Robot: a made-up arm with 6 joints. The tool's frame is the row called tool.
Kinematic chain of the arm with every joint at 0, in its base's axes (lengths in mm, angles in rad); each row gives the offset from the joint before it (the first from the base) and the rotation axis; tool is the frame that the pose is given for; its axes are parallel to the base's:
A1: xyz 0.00 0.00 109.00 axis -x
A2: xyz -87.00 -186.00 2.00 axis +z
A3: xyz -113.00 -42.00 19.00 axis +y
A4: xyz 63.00 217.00 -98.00 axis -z
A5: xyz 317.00 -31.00 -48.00 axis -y
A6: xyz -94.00 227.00 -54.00 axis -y
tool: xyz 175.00 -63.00 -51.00
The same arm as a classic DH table. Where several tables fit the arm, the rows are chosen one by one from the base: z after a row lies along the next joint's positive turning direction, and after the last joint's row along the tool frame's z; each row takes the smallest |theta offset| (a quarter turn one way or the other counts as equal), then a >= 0, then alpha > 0; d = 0 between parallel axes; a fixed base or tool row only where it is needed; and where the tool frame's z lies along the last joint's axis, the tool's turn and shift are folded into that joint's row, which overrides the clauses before.
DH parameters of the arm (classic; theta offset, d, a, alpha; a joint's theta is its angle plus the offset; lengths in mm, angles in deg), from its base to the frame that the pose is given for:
base (fixed): -90 109 0 90
A1: 0 87 186 -90
A2: -90 21 113 90
A3: 0 175 -63 90
A4: 0 146 -317 90
A5: 29.88 0 108.4 0
A6: -29.88 -133 -175 90
tool (fixed): 180 -51 0 0

